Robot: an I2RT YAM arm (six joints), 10 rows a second.
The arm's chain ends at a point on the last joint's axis. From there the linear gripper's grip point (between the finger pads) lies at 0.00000 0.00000 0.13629 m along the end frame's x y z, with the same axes.
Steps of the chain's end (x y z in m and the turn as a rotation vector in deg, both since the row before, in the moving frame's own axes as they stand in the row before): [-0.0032 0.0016 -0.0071 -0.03 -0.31 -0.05]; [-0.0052 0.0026 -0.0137 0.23 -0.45 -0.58]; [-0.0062 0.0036 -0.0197 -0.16 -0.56 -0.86]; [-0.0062 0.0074 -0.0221 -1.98 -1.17 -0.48]
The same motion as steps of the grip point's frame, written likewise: [-0.0039 0.0017 -0.0071 -0.03 -0.31 -0.05]; [-0.0063 0.0021 -0.0137 0.23 -0.45 -0.58]; [-0.0075 0.0040 -0.0197 -0.16 -0.56 -0.86]; [-0.0090 0.0121 -0.0222 -1.98 -1.17 -0.48]
